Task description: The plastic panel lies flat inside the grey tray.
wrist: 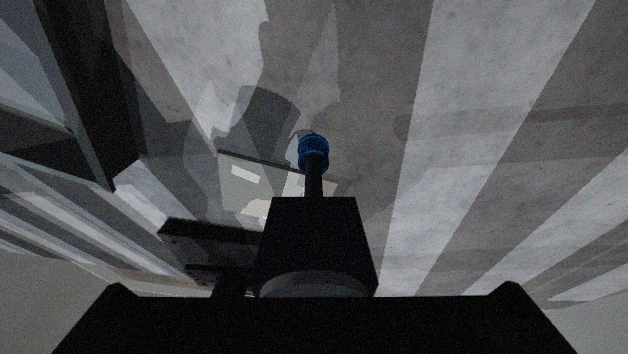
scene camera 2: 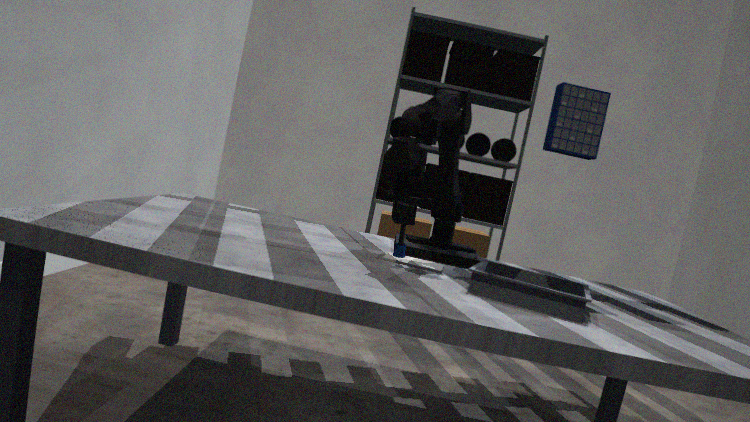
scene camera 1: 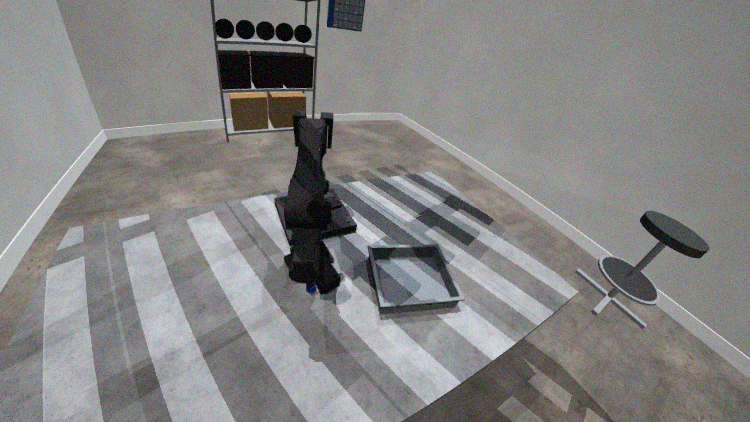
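Pixels of known places: end effector, tool point: [wrist: 313, 148] [scene camera 2: 399, 255] [scene camera 1: 311, 289]; arm's base, origin of the base link: [wrist: 236, 274] [scene camera 2: 440, 245].
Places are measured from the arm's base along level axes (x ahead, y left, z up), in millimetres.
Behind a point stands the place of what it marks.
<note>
The plastic panel [wrist: 239, 193] @[x 230, y -69, z -25 mm] is a thin pale sheet lying flat on the striped table beside the arm's base, outside the tray. It shows clearly only in the wrist view; in scene camera 1 the arm hides it. The grey tray [scene camera 1: 419, 303] @[x 520, y 39, z 19 mm] [scene camera 2: 524, 287] @[x 519, y 50, z 10 mm] [wrist: 95, 109] @[x 356, y 11, z 0 mm] stands right of the arm, and I see nothing in it. My suction cup [scene camera 1: 311, 287] [scene camera 2: 399, 250] [wrist: 312, 153] is blue. It hangs low over the table at the panel's far edge, a short way left of the tray. It holds nothing.
The arm's black base plate [scene camera 1: 343, 220] @[x 108, y 59, z -1 mm] sits behind the tray. A shelf rack [scene camera 1: 218, 79] [scene camera 2: 516, 172] with boxes stands at the back wall, with a blue bin panel [scene camera 2: 575, 120] on the wall beside it. A stool [scene camera 1: 674, 233] stands on the floor to the right.
</note>
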